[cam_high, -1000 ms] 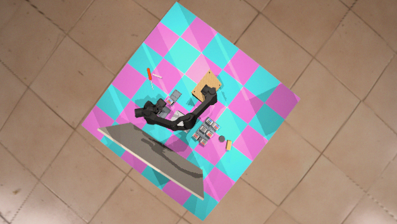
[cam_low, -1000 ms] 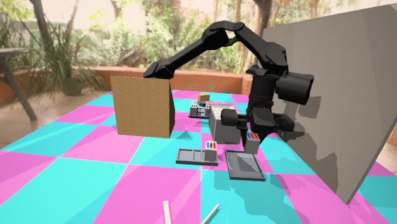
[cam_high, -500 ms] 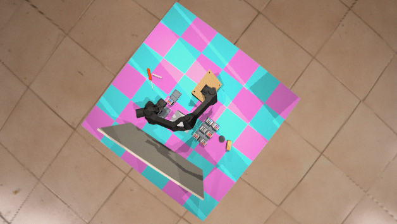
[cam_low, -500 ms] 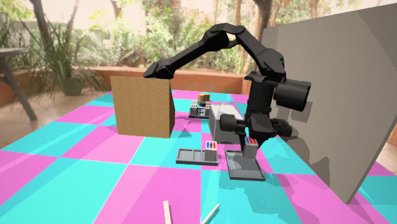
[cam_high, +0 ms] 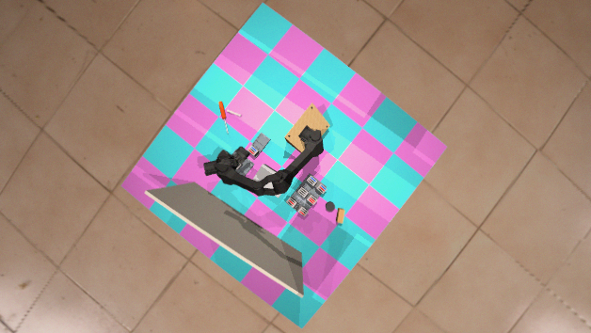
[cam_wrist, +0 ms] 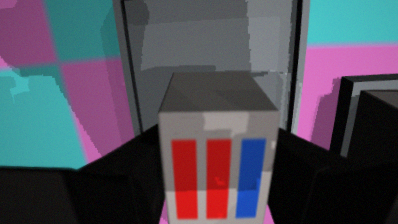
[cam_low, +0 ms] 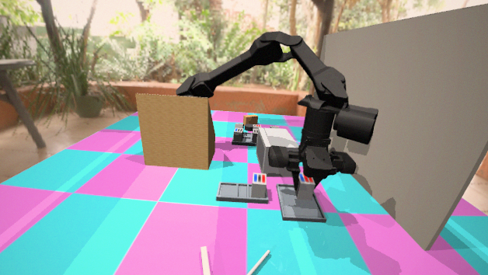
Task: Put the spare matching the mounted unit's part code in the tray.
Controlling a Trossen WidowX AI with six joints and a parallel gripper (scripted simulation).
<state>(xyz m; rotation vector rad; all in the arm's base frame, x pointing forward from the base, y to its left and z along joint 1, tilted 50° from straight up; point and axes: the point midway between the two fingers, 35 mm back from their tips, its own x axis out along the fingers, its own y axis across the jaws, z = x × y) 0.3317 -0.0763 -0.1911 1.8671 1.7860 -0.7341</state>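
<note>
Now: the grey tray 40 mm below my gripper tip. Round my gripper tip: tall wall panel (210 mm ahead, 210 mm to the left, 180 mm above); then holder rack (150 mm behind, 20 mm to the left, 30 mm below); then grey mounted unit (40 mm behind, 200 mm to the left, 10 mm above).
</note>
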